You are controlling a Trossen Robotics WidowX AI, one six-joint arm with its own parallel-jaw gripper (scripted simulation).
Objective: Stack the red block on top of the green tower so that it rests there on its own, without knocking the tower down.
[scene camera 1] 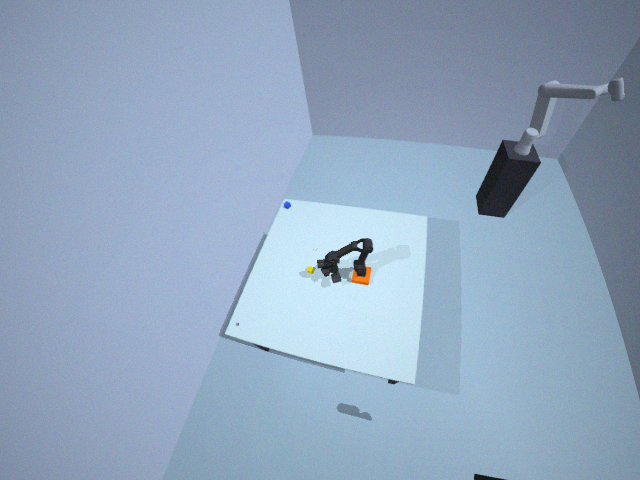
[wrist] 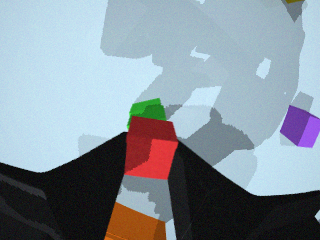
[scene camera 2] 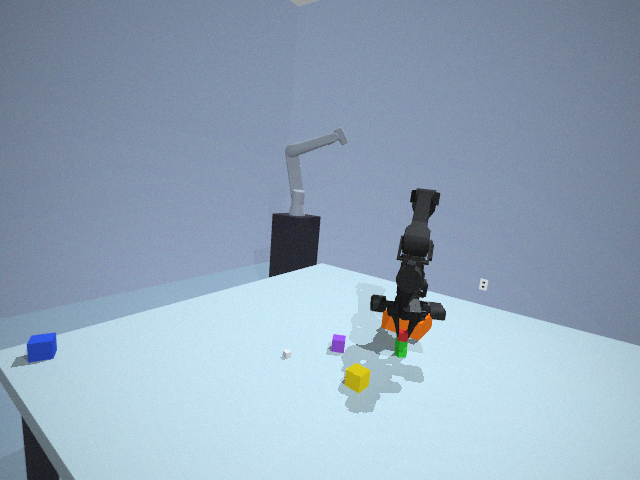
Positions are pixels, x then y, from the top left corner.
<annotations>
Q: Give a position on a red block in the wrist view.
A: At 151,144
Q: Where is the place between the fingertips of my gripper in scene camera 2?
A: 402,337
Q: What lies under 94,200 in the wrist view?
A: My gripper.
</annotations>
